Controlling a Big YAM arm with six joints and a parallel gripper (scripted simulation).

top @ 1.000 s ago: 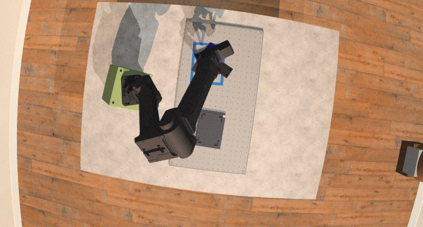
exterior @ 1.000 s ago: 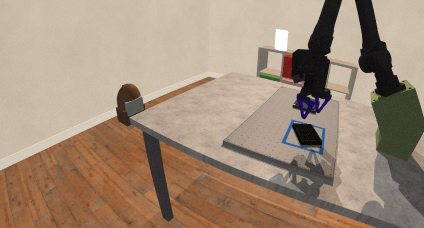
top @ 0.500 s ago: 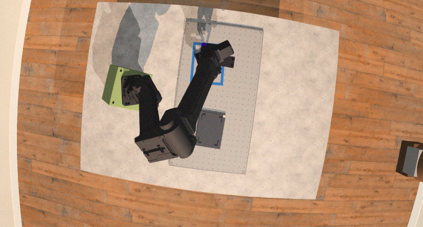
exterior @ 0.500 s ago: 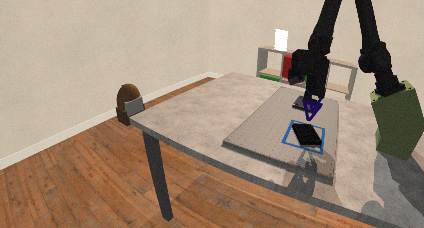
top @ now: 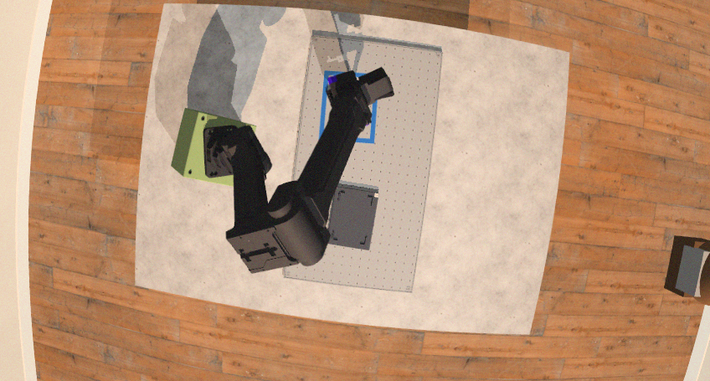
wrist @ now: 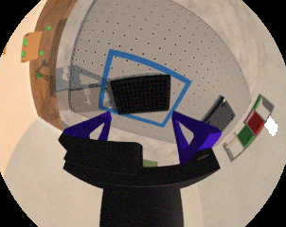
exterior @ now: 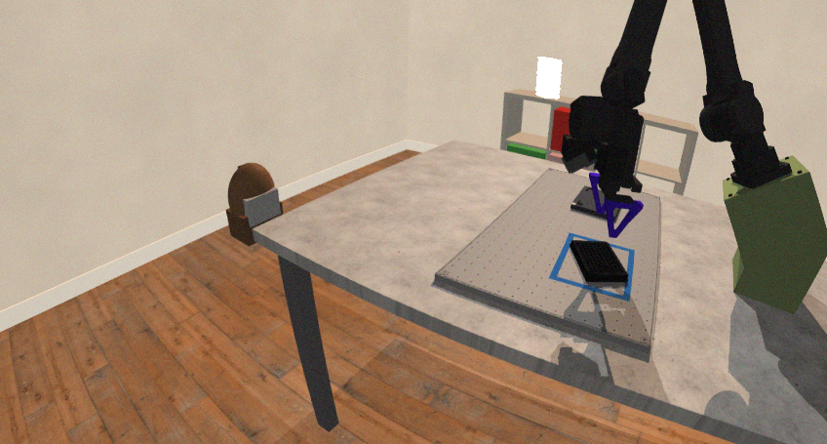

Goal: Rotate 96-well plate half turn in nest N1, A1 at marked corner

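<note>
Now: the black 96-well plate 8 cm below my hand. From my hand the other things lie so: grey plate nest N1 (3 cm behind, 31 cm to the right, 8 cm below).
</note>
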